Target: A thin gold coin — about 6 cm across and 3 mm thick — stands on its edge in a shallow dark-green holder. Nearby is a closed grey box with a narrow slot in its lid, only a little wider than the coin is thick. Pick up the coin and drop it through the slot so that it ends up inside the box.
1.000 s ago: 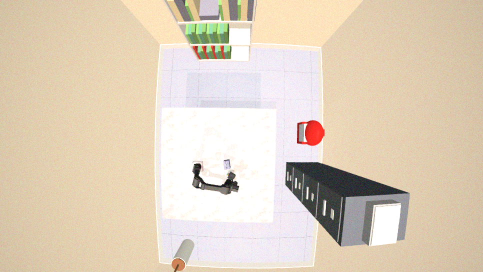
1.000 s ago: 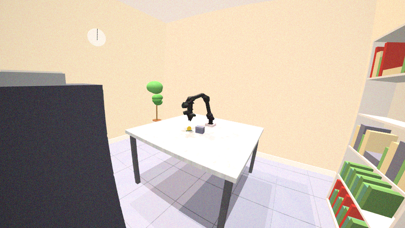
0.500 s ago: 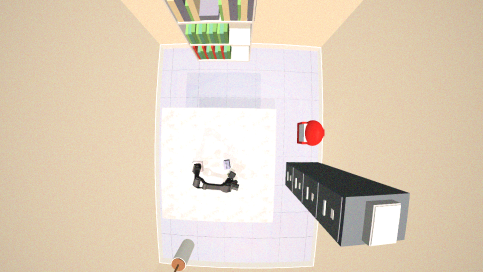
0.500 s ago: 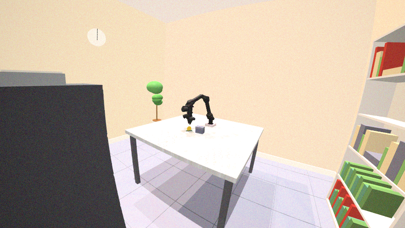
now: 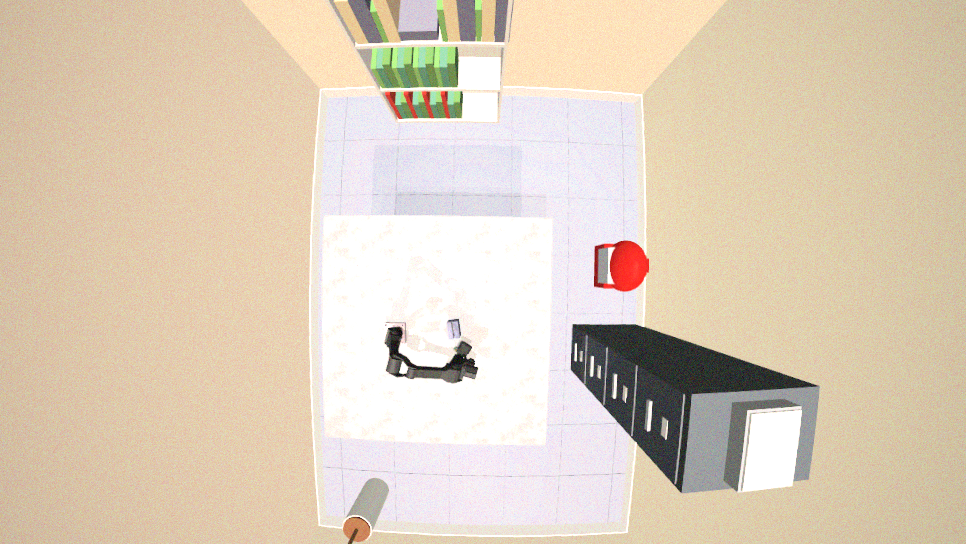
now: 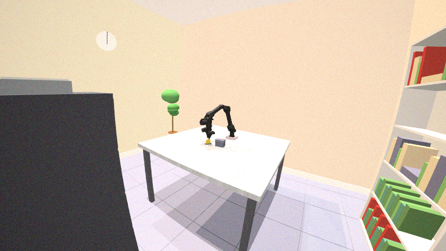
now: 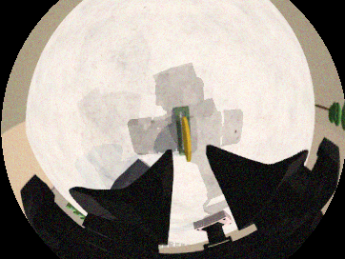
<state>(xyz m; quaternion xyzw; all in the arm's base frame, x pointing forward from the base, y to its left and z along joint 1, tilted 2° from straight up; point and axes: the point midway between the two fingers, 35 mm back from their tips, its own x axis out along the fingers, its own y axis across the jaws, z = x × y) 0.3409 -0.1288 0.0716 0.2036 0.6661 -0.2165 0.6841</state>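
Right now my gripper tip is 3 cm above the gold coin.
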